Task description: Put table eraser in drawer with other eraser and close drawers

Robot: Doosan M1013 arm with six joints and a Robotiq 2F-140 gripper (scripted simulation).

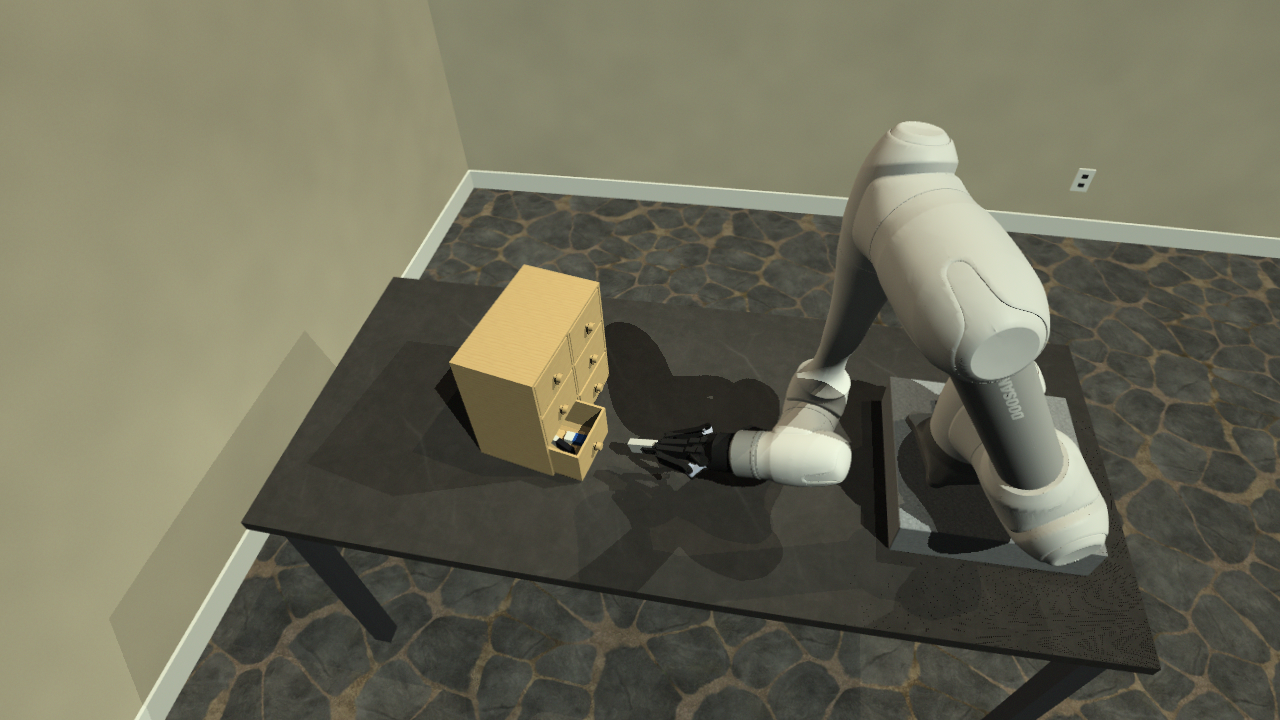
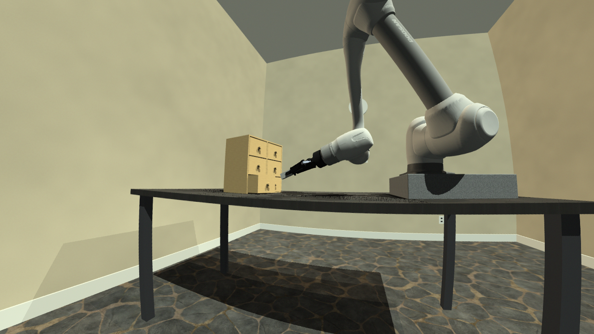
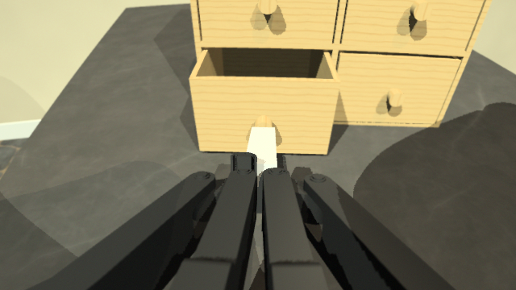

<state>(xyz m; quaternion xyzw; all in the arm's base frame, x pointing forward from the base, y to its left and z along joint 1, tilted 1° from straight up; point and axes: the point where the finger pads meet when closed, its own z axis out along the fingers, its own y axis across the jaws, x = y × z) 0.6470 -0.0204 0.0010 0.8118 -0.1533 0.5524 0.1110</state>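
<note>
Right now my hand is 15 cm short of the blue eraser, 8 cm to the left of it and 8 cm above it.
</note>
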